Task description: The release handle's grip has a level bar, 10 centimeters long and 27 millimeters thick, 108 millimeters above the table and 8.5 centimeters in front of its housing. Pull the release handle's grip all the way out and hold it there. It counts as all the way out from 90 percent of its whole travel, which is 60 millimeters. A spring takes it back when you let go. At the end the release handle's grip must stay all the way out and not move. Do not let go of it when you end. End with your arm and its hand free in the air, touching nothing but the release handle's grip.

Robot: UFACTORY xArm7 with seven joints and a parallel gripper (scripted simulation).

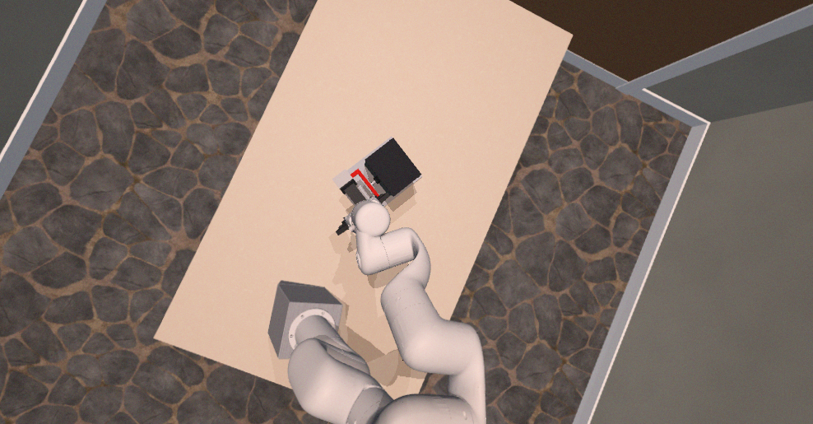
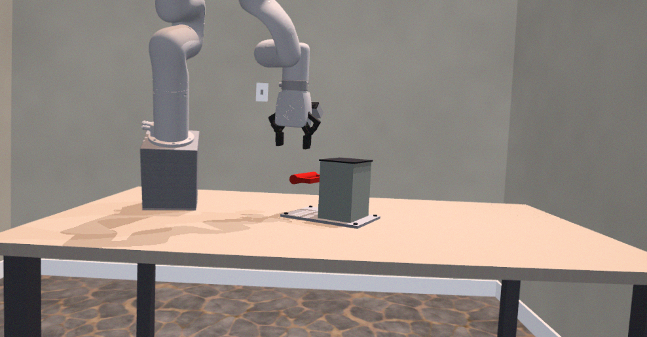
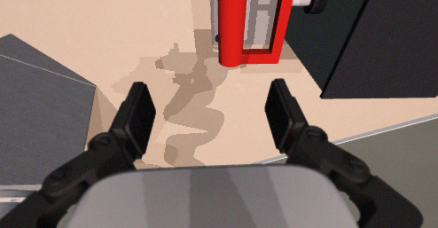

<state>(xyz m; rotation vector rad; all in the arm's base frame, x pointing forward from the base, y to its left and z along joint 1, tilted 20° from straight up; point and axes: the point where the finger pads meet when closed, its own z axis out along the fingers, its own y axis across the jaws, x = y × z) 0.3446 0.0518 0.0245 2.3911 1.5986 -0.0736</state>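
Now: the red release handle grip 10 cm below my hand, 8 cm ahead of it and 1 cm to the left of it.
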